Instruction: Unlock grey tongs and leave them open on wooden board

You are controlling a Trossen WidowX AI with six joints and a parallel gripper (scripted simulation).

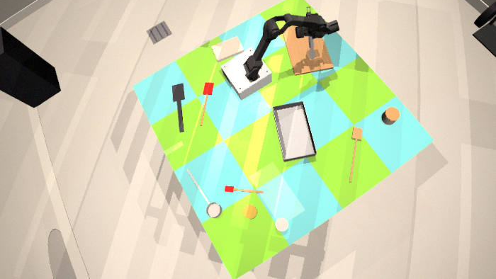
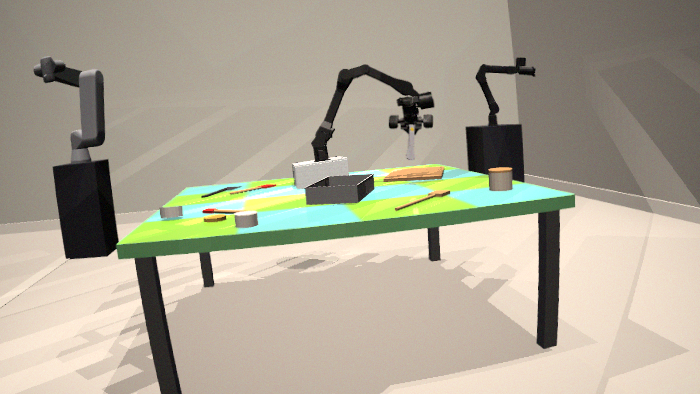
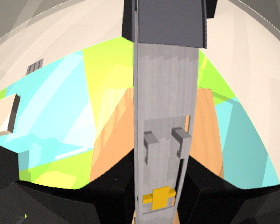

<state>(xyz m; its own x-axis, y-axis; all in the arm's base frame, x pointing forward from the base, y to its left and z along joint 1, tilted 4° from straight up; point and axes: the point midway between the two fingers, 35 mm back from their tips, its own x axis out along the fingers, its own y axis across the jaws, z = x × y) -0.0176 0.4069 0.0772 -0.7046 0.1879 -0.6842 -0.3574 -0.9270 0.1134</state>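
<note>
Now: gripper tip 170 mm above the wooden board. Round my gripper tip: jar 640 mm ahead, 110 mm to the left, 150 mm below; red spatula 30 mm behind, 700 mm to the right, 170 mm below; grey roasting tin 420 mm ahead, 390 mm to the right, 150 mm below.
</note>
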